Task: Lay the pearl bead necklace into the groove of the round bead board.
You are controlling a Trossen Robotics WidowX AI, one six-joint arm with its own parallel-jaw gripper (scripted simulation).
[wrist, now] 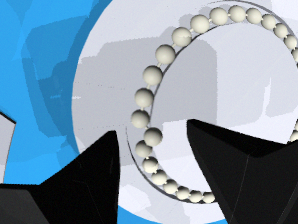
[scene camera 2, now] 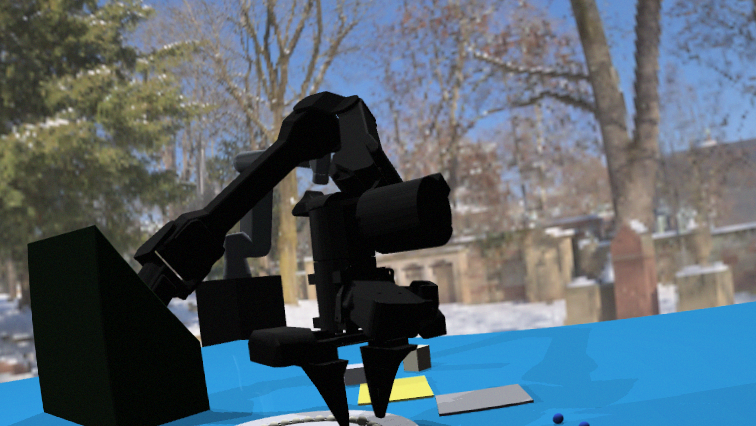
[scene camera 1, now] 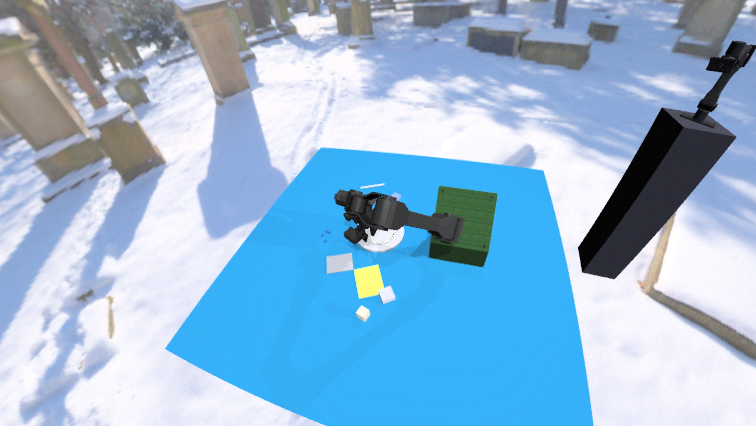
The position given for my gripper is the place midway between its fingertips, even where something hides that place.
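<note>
There is a yellow tile (scene camera 1: pixel 368 280) that I can see, though in the wrist view the tile is out of frame. My gripper (wrist: pixel 152 133) is visible to me as well.
</note>
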